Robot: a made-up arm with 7 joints. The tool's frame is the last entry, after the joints. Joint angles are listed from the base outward. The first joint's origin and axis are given. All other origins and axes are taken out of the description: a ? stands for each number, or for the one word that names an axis. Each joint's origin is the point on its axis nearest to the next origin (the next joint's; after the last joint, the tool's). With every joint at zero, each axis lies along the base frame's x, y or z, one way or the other. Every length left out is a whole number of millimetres.
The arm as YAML. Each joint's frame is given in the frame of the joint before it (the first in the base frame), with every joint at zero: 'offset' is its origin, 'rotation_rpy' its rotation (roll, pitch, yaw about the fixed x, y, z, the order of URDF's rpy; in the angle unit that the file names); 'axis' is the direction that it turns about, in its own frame. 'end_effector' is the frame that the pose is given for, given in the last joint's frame.
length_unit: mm
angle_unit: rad
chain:
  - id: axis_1
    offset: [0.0, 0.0, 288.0]
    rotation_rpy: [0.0, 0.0, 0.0]
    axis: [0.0, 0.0, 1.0]
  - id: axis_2
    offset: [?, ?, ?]
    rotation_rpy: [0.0, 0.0, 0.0]
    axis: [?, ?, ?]
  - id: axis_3
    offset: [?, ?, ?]
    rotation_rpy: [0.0, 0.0, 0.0]
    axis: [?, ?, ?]
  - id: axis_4
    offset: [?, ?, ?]
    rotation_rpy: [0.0, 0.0, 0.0]
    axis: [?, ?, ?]
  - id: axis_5
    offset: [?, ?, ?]
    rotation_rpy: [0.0, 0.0, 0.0]
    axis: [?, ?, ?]
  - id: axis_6
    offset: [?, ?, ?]
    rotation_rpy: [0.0, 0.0, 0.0]
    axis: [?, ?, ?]
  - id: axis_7
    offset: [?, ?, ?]
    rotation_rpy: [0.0, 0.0, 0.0]
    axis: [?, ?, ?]
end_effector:
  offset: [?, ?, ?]
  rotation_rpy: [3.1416, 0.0, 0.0]
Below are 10 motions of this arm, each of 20 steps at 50 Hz.
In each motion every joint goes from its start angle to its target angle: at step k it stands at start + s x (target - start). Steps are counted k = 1, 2, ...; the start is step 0. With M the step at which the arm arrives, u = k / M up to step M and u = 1 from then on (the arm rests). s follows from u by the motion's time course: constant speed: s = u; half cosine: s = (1 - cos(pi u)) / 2; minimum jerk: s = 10 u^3 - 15 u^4 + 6 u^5.
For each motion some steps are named. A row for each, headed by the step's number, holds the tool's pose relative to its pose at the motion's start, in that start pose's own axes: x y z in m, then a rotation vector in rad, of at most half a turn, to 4 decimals.
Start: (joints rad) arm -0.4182 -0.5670 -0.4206 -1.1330 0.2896 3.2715 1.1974
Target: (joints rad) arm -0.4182 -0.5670 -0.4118 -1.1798 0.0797 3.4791 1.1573
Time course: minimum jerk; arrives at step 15
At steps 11, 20:
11: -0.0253 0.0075 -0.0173 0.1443 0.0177 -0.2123
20: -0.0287 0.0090 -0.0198 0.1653 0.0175 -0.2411

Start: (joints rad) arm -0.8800 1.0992 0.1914 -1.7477 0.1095 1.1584 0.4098
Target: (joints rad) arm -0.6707 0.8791 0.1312 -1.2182 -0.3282 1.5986 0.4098
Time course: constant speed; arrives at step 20
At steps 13, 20:
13: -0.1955 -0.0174 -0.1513 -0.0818 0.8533 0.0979
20: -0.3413 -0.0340 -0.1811 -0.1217 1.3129 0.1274

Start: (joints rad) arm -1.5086 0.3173 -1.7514 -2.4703 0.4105 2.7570 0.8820
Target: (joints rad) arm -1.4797 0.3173 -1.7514 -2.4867 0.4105 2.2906 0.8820
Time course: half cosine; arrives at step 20
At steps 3, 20:
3: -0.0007 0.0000 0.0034 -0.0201 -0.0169 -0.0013
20: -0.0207 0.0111 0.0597 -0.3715 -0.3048 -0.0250

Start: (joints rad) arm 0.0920 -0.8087 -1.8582 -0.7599 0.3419 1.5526 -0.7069
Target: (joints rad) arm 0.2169 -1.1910 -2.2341 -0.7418 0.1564 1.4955 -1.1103
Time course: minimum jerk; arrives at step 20
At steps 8, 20:
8: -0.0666 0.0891 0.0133 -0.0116 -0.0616 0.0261
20: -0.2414 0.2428 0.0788 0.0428 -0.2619 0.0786

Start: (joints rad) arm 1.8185 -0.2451 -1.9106 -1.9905 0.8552 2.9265 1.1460
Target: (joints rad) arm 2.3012 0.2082 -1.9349 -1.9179 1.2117 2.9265 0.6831
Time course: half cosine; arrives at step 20
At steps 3, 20:
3: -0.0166 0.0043 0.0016 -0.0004 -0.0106 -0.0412
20: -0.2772 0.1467 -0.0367 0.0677 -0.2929 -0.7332

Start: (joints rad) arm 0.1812 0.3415 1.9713 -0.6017 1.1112 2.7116 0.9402
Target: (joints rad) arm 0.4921 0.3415 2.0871 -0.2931 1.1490 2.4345 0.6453
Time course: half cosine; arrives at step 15
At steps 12, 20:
12: -0.0288 -0.0001 0.0314 0.0721 -0.4798 -0.0547
20: -0.0306 -0.0010 0.0325 0.0926 -0.5263 -0.0612

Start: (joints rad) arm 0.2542 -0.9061 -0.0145 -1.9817 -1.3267 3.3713 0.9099
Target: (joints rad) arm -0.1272 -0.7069 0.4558 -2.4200 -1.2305 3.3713 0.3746
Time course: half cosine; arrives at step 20
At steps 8, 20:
8: -0.0527 -0.0682 0.0399 0.1379 -0.1991 -0.2188
20: -0.1818 -0.1638 0.0709 0.4632 -0.5599 -0.5688

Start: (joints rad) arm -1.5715 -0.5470 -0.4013 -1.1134 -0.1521 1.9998 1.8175
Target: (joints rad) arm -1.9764 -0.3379 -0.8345 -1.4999 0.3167 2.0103 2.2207
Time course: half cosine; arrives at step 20
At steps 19, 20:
19: 0.2646 0.0573 0.1249 -0.1858 0.4660 1.0391
20: 0.2666 0.0582 0.1245 -0.1848 0.4686 1.0467

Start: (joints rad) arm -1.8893 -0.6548 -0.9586 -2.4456 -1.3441 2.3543 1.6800
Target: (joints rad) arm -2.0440 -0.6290 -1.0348 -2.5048 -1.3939 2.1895 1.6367
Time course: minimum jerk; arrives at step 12
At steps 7, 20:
7: 0.0089 0.0364 0.0441 -0.2234 0.0103 0.0186
20: 0.0124 0.0591 0.0653 -0.3408 0.0079 0.0293

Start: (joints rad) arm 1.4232 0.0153 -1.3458 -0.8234 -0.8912 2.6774 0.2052
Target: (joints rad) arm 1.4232 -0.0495 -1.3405 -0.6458 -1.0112 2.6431 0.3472
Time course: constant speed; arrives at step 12
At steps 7, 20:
7: 0.0090 0.0410 -0.0161 -0.1017 0.0544 0.0929
20: 0.0130 0.0704 -0.0288 -0.1762 0.0938 0.1607

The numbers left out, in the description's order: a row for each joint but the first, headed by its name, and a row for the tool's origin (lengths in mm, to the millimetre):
axis_2: xyz 0.0 0.0 0.0, axis 0.0 1.0 0.0
axis_3: xyz 0.0 0.0 316.0, axis 0.0 0.0 1.0
axis_4: xyz 72.0 0.0 0.0, axis 0.0 -1.0 0.0
axis_5: xyz -65.0 0.0 304.0, axis 0.0 0.0 1.0
axis_6: xyz 0.0 0.0 0.0, axis 0.0 -1.0 0.0
axis_7: xyz 127.0 0.0 0.0, axis 0.0 0.0 -1.0
tool: xyz 0.0 0.0 0.0

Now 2 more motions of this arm.
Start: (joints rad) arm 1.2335 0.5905 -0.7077 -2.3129 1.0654 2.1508 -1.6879
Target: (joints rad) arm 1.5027 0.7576 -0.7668 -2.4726 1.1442 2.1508 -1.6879
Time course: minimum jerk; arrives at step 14
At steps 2, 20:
2: -0.0001 -0.0010 0.0025 0.0022 -0.0059 0.0010
20: -0.0184 -0.0449 0.0858 0.0439 -0.2580 0.0458

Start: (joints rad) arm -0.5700 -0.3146 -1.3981 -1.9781 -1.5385 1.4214 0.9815
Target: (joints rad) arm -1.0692 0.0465 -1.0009 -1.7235 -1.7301 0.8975 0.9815
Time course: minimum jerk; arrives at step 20
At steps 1, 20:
1: 0.0001 0.0002 0.0000 -0.0010 0.0000 0.0005
20: 0.0653 0.0896 -0.0012 -0.8195 -0.0726 0.3671

